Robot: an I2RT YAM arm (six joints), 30 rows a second.
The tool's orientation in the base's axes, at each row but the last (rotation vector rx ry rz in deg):
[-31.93, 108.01, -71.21]
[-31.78, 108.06, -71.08]
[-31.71, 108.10, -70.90]
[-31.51, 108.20, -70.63]
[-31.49, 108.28, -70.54]
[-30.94, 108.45, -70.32]
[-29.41, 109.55, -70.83]
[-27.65, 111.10, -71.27]
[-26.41, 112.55, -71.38]
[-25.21, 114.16, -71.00]
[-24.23, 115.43, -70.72]
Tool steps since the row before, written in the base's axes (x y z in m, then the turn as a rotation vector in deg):
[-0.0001, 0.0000, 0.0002, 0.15, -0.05, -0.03]
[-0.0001, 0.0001, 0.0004, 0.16, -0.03, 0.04]
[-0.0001, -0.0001, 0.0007, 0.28, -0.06, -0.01]
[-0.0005, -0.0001, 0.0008, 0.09, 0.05, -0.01]
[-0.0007, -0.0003, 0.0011, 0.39, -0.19, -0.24]
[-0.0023, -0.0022, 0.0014, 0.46, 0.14, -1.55]
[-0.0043, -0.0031, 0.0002, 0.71, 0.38, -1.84]
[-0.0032, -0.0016, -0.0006, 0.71, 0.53, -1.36]
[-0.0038, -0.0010, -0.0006, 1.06, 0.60, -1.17]
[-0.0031, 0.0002, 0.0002, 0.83, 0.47, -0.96]
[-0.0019, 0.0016, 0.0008, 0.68, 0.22, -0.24]
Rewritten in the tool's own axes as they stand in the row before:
[0.0000, -0.0002, -0.0001, -0.04, 0.02, 0.15]
[-0.0002, -0.0003, -0.0002, -0.09, -0.04, 0.14]
[-0.0001, -0.0007, -0.0002, -0.12, 0.00, 0.26]
[0.0001, -0.0008, -0.0005, -0.08, 0.04, 0.05]
[0.0002, -0.0012, -0.0006, 0.00, 0.16, 0.47]
[0.0024, -0.0024, -0.0009, 0.24, 1.48, 0.62]
[0.0047, -0.0019, -0.0017, 0.03, 1.87, 0.74]
[0.0033, -0.0005, -0.0014, -0.26, 1.51, 0.54]
[0.0034, -0.0003, -0.0021, -0.61, 1.40, 0.72]
[0.0019, -0.0004, -0.0025, -0.46, 1.14, 0.57]
[0.0000, -0.0001, -0.0026, -0.50, 0.38, 0.42]

